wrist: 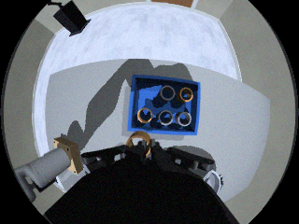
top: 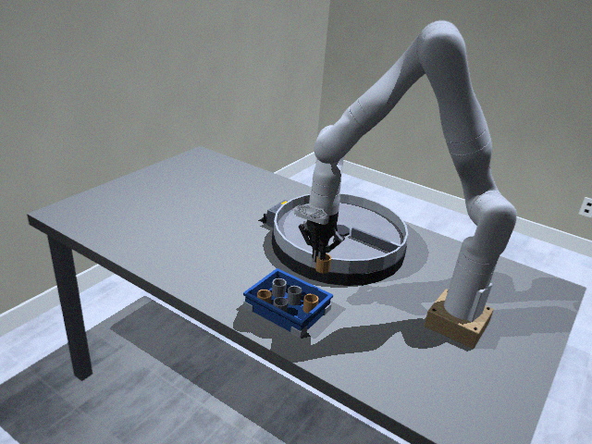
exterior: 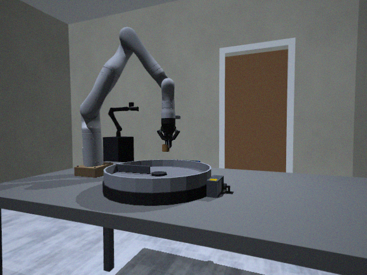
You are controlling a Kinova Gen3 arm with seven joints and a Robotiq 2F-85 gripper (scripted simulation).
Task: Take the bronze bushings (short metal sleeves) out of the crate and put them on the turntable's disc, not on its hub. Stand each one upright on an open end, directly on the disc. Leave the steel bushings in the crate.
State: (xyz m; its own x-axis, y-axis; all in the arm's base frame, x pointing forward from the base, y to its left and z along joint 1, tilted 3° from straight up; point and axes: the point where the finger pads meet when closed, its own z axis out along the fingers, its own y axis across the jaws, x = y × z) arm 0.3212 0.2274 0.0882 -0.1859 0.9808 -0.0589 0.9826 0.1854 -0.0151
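Right now my hand is 27 cm to the left of the turntable disc, 14 cm short of it and 10 cm above it.
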